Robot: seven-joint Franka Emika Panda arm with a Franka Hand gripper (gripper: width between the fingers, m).
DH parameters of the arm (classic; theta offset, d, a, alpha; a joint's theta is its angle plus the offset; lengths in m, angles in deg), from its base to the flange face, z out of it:
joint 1: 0 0.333 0 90
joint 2: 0 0 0 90
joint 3: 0 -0.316 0.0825 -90
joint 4: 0 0 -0.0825 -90
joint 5: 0 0.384 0 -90
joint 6: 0 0 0.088 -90
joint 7: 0 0.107 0 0
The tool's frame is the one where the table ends.
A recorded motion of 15 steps. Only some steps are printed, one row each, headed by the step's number.
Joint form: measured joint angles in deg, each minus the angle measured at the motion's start. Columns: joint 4, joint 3, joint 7, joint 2, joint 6, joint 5, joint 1.
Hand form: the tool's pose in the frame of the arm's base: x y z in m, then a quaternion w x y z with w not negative. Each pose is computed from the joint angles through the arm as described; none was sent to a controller.
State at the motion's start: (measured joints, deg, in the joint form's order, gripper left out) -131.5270 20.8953 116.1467 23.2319 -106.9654 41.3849 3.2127
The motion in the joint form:
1: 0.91 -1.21 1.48 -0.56 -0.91 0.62 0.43
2: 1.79 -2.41 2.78 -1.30 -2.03 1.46 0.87
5: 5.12 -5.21 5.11 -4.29 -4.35 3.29 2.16
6: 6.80 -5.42 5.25 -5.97 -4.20 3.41 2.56
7: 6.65 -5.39 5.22 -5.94 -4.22 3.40 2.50
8: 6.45 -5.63 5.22 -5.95 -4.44 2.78 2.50
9: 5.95 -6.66 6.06 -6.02 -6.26 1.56 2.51
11: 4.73 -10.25 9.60 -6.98 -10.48 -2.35 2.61
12: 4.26 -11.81 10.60 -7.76 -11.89 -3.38 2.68
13: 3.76 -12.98 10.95 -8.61 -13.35 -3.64 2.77
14: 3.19 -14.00 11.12 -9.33 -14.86 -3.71 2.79
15: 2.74 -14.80 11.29 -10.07 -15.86 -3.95 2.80
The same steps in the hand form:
1: 0.4349 -0.0871 0.5234 0.23505 -0.26484 0.87729 0.32399
2: 0.4432 -0.0764 0.5278 0.23684 -0.26102 0.87848 0.32255
5: 0.4682 -0.0482 0.5379 0.23993 -0.26079 0.87929 0.31823
6: 0.4779 -0.0439 0.5387 0.23662 -0.26424 0.87951 0.31725
7: 0.4774 -0.0445 0.5376 0.23616 -0.26346 0.87982 0.31740
8: 0.4772 -0.0430 0.5356 0.23270 -0.26664 0.88137 0.31296
9: 0.4790 -0.0372 0.5321 0.22925 -0.26644 0.88727 0.29867
11: 0.4851 -0.0125 0.5170 0.20568 -0.26798 0.90402 0.26197
12: 0.4881 -0.0002 0.5079 0.19509 -0.27150 0.90822 0.25173
13: 0.4911 0.0092 0.4983 0.18924 -0.27364 0.91047 0.24568
14: 0.4933 0.0167 0.4894 0.18586 -0.27473 0.91227 0.24031
15: 0.4949 0.0228 0.4805 0.17994 -0.27637 0.91405 0.23613

